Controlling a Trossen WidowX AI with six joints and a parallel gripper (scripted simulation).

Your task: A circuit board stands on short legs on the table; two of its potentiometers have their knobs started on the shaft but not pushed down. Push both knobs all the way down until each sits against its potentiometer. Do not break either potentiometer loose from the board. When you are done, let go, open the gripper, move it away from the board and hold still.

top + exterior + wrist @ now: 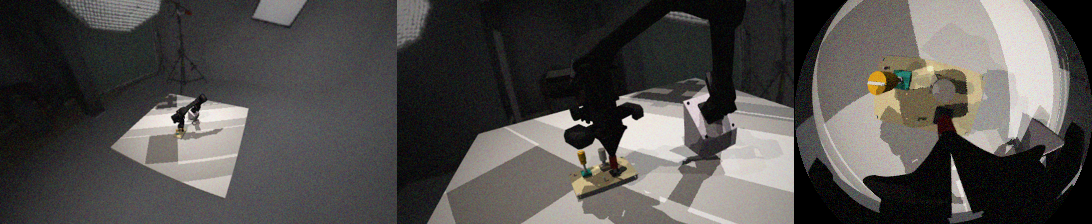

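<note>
Now: gripper tip 10 mm above the red knob. Also, from my gripper tip: yellow knob 70 mm ahead, 30 mm to the right.
</note>
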